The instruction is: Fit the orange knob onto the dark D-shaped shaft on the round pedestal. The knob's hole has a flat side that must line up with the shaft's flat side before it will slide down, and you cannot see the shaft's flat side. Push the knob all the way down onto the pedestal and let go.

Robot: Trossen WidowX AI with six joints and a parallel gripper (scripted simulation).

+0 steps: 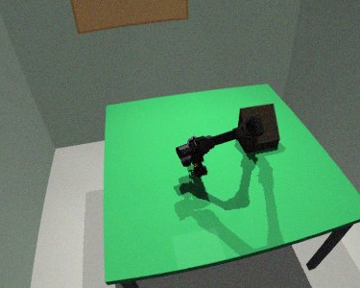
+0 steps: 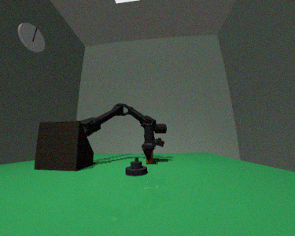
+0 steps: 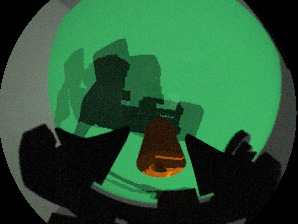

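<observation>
Right now my gripper tip is 4 cm past the dark round pedestal, 23 cm to the left of it and 2 cm below it. Also, from my gripper tip: orange knob: 2 cm above.
</observation>
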